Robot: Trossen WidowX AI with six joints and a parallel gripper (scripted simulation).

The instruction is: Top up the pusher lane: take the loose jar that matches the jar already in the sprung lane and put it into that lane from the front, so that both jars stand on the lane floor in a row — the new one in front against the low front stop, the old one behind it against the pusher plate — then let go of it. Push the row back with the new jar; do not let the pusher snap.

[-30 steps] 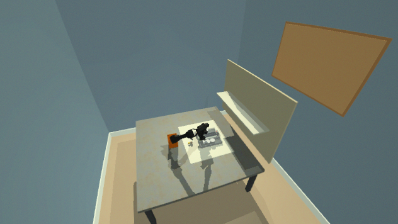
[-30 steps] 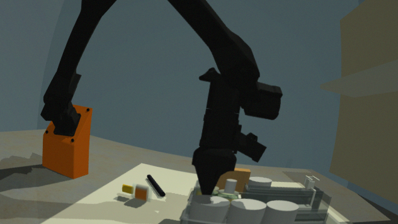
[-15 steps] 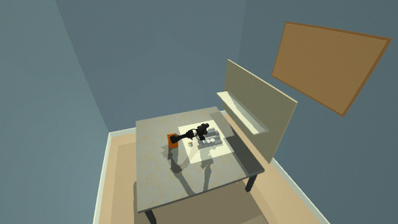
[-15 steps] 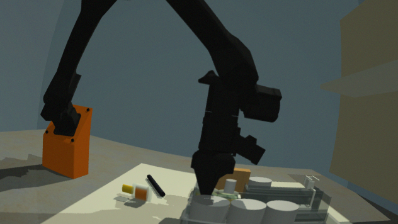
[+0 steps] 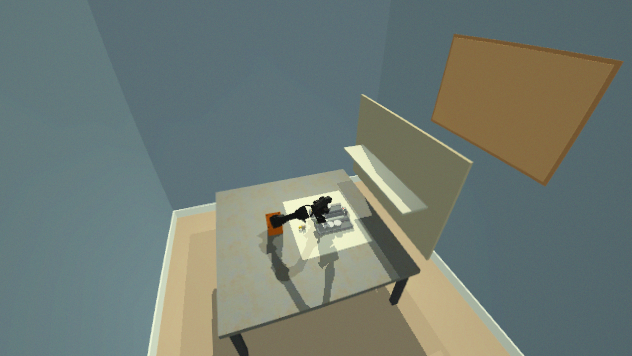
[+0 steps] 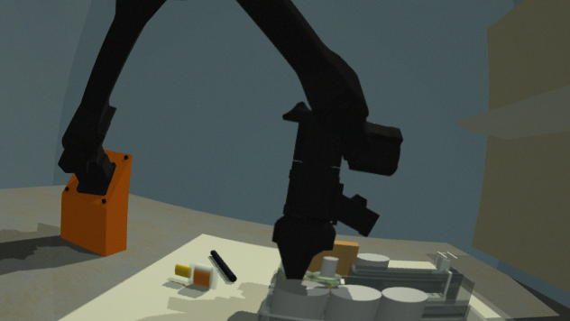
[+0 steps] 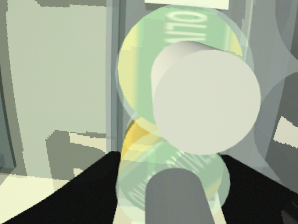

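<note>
Right now the tan box is 120 mm to the left of my gripper tip, 60 mm ahead of it and 10 mm above it. From my gripper tip the other things lie so: red mark (230 mm ahead, 40 mm above, 20 mm to the left); then clear plastic lane rack (150 mm ahead, 20 mm to the left, 10 mm below); then dark pen (120 mm to the left, 110 mm behind, 20 mm below).
</note>
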